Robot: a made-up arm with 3 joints.
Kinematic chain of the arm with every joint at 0, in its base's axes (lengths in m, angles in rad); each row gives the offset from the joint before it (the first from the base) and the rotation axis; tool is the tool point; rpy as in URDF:
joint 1: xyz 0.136 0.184 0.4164 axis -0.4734 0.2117 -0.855
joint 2: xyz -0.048 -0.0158 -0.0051 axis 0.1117 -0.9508 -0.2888
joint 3: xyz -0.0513 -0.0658 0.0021 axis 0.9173 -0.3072 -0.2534
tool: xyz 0.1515 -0.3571 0.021 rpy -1.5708 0 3.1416
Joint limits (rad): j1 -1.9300..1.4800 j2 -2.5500..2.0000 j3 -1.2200..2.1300
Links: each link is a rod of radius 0.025 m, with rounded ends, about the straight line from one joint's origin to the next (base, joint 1, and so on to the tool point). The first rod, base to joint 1, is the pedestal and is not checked.
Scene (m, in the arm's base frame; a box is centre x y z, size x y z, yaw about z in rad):
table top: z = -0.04
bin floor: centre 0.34 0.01 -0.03 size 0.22 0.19 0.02 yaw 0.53
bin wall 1: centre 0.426 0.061 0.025 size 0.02 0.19 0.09 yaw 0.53
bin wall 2: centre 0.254 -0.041 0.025 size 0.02 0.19 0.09 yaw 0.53
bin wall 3: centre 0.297 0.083 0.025 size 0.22 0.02 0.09 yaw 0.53
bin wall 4: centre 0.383 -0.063 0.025 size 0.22 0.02 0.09 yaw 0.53
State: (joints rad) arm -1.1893 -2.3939 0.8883
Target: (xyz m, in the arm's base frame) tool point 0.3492 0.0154 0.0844
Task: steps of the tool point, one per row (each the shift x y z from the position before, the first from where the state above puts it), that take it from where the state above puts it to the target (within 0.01 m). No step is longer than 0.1 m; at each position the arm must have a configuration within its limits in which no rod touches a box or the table.
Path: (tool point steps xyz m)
1: -0.0098 -0.0083 -0.0026
2: -0.0243 0.0000 -0.0237
3: -0.0373 0.0144 -0.0383
4: -0.0506 0.0309 -0.0426

